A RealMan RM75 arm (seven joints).
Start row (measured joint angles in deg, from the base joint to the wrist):
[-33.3, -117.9, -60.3, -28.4, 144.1, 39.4, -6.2]
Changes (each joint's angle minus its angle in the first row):
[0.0, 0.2, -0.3, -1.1, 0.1, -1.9, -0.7]
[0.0, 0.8, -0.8, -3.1, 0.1, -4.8, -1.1]
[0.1, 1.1, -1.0, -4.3, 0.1, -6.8, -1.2]
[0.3, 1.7, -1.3, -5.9, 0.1, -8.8, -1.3]
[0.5, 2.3, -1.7, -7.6, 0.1, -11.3, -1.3]
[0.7, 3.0, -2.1, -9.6, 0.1, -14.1, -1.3]
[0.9, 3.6, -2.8, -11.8, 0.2, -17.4, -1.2]
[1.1, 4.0, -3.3, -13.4, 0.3, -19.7, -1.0]
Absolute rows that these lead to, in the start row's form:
[-33.3, -117.7, -60.6, -29.5, 144.2, 37.5, -6.9]
[-33.3, -117.1, -61.1, -31.5, 144.2, 34.6, -7.3]
[-33.2, -116.8, -61.3, -32.7, 144.2, 32.6, -7.4]
[-33.0, -116.2, -61.6, -34.3, 144.2, 30.6, -7.5]
[-32.8, -115.6, -62.0, -36.0, 144.2, 28.1, -7.5]
[-32.6, -114.9, -62.4, -38.0, 144.2, 25.3, -7.5]
[-32.4, -114.3, -63.1, -40.2, 144.3, 22.0, -7.4]
[-32.2, -113.9, -63.6, -41.8, 144.4, 19.7, -7.2]

